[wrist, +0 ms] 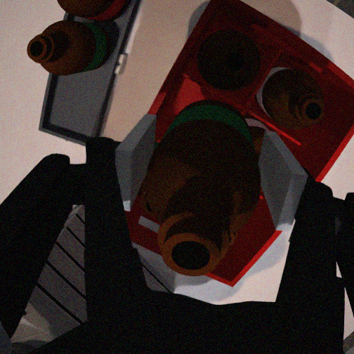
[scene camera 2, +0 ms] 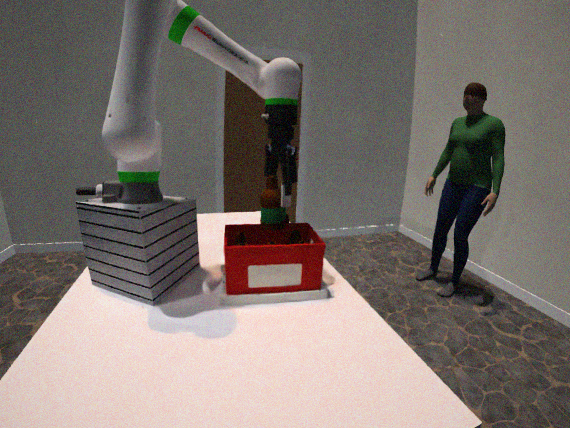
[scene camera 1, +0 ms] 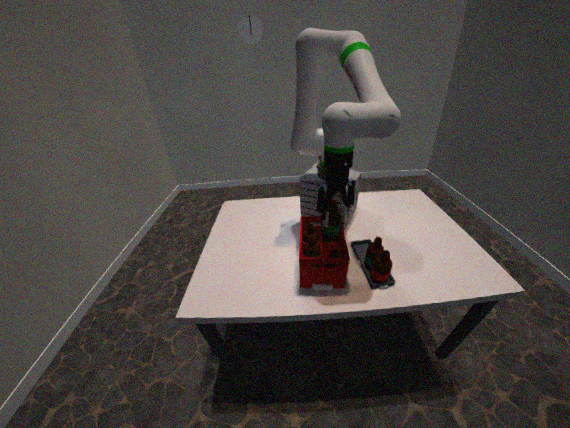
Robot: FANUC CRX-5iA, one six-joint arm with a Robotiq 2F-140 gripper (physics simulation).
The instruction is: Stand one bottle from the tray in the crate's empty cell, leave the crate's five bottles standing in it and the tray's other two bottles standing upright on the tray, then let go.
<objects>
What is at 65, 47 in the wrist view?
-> A green-banded bottle.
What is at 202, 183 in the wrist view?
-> A green-banded bottle.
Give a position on a green-banded bottle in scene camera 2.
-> At 273, 216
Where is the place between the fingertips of my gripper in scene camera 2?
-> At 278, 203
</objects>
